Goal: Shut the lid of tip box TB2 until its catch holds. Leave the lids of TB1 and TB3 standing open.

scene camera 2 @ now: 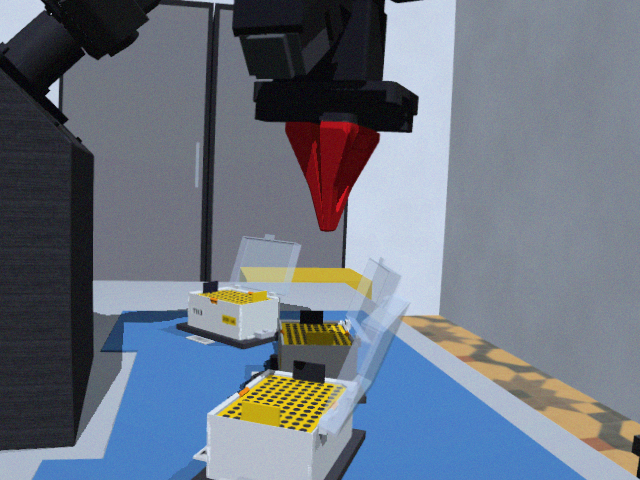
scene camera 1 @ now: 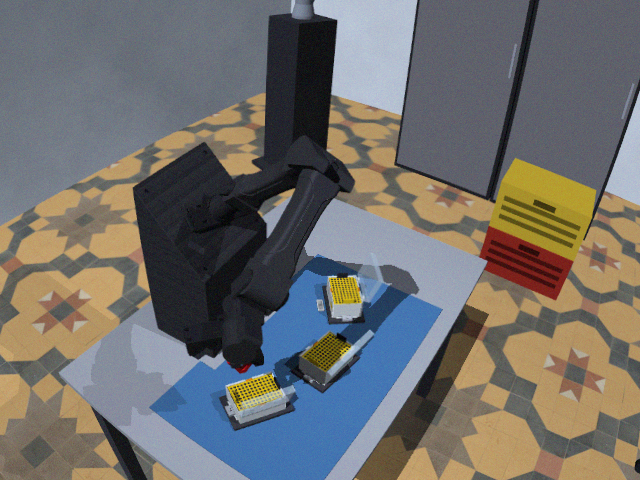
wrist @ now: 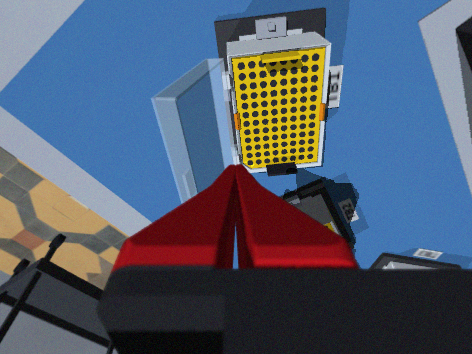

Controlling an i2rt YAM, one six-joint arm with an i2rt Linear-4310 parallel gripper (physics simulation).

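Places are measured from the arm's base along level axes (x down, y ahead, z right), in millimetres.
Pixels of known places: gripper, fingertip midpoint: (scene camera 2: 327, 231) (scene camera 1: 242, 372) (wrist: 235, 176); arm's base at its link origin: (scene camera 2: 14, 78) (scene camera 1: 216, 210).
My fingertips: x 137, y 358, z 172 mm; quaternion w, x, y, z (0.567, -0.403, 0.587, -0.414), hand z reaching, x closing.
Ahead of a thing's pixels: the offset from my fingertips to its middle. "spot": to the spot under its first point. Level surfaces: height alone.
My gripper (scene camera 1: 240, 367) (scene camera 2: 327, 230) (wrist: 235, 176) is shut and empty, fingertips down, well above the boxes. Tip box TB2 {dx +172, dy -39, dz -271 mm} (scene camera 1: 324, 355) (scene camera 2: 315, 356) stands in the middle, in shade; its clear lid {spot: dx +66, dy +61, dz -273 mm} (scene camera 1: 355, 351) (scene camera 2: 376, 281) stands open. In the wrist view my fingers hide most of TB2 (wrist: 327, 229). TB1 {spot: dx +137, dy +30, dz -31 mm} (scene camera 1: 264, 410) (scene camera 2: 258, 446) (wrist: 280, 110) is nearest scene camera 2; its lid {spot: dx +77, dy +45, dz -5 mm} (scene camera 2: 385, 338) (wrist: 197, 125) is open, leaning outward. TB3 (scene camera 1: 344, 291) (scene camera 2: 235, 320) is farthest back; its lid (scene camera 1: 372, 276) (scene camera 2: 268, 258) stands open.
The boxes stand on dark bases on a blue mat {dx +205 mm} (scene camera 1: 398, 315) (scene camera 2: 444, 428) on the grey table {dx +208 mm} (scene camera 1: 361, 222). The arm's dark pedestal (scene camera 1: 175, 258) (scene camera 2: 38, 284) stands beside the mat. Yellow and red crates (scene camera 1: 547, 198) stand on the floor beyond the table.
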